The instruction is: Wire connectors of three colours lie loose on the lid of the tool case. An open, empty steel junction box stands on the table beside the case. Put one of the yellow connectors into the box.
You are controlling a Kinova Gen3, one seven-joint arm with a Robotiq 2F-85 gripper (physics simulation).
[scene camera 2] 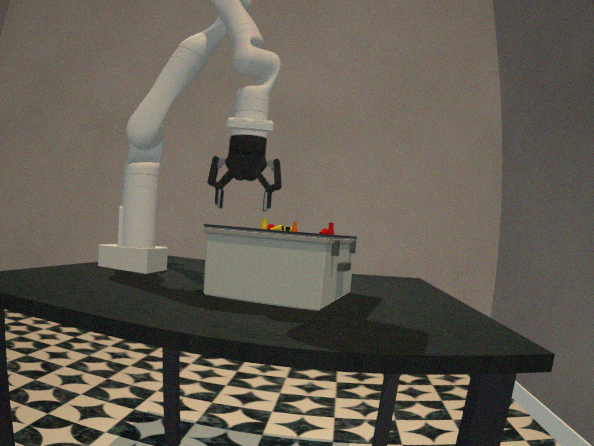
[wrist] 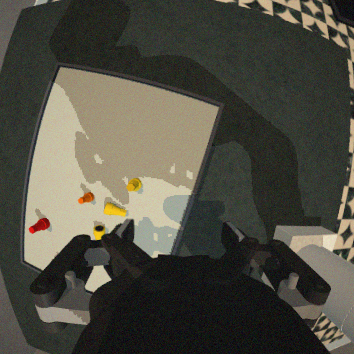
my gripper: scene camera 2; wrist
same spot on my gripper: [wrist: 116,251] = [scene camera 2: 262,175]
